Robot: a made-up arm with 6 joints.
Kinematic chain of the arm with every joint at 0, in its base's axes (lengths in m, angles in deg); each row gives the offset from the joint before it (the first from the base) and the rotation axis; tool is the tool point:
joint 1: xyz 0 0 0.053 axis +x
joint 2: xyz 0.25 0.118 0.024 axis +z
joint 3: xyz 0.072 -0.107 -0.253 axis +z
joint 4: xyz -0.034 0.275 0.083 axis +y
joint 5: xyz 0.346 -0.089 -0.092 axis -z
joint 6: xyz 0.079 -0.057 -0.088 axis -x
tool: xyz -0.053 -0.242 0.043
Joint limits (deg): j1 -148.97..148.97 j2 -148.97..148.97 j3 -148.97..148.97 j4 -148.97..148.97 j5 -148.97..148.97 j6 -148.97..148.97
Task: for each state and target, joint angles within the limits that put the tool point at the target. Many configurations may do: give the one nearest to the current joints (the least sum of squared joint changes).
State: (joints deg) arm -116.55 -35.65 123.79 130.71 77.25 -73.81
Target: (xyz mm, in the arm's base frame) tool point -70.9 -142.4 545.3
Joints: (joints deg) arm -101.11 -45.72 117.18 110.61 76.49 -89.60
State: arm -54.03 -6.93 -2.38 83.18 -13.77 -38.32
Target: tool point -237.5 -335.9 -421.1
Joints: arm -50.07 -25.46 12.91 109.35 -50.04 -47.36
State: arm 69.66 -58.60 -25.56 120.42 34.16 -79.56
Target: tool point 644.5 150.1 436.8
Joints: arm 88.29 -75.71 -52.95 130.54 29.77 -106.19
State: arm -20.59 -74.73 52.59 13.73 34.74 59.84
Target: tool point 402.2 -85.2 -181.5
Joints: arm -16.46 -74.73 55.18 30.37 33.57 57.35
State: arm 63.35 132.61 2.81 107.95 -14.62 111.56
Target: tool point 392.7 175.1 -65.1
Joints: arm 84.68 148.97 12.54 147.93 -64.18 146.54
